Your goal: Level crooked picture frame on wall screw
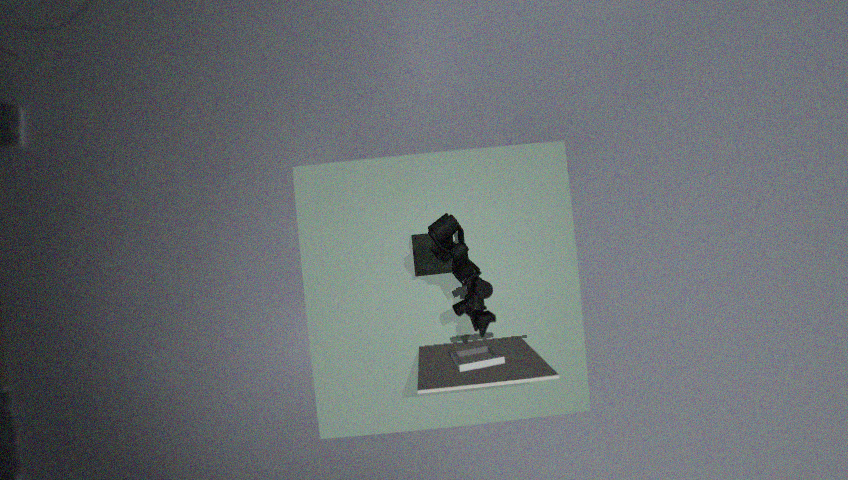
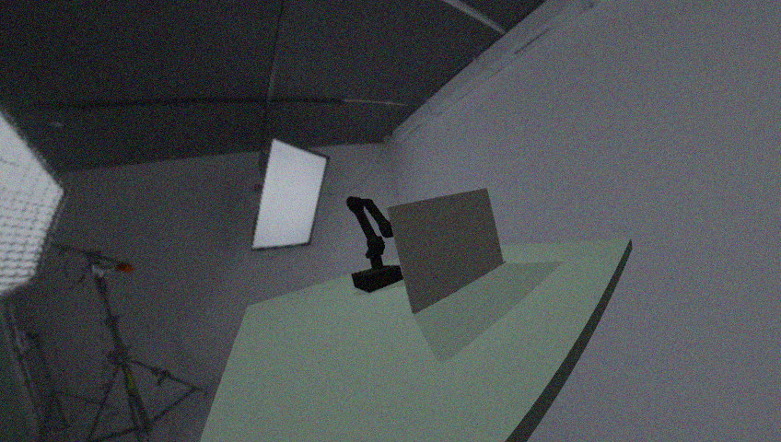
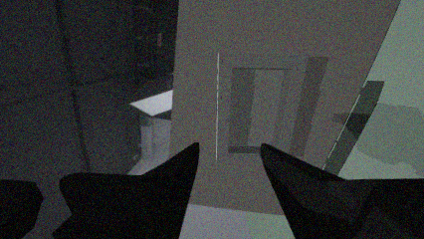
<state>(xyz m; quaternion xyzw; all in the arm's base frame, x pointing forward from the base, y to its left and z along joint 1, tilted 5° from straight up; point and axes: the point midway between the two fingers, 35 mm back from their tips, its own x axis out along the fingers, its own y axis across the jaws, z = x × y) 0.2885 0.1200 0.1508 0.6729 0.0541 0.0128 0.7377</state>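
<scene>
Now: gripper tip 130 mm short of the wall board, 10 mm to the right of it and 70 mm above it.
</scene>
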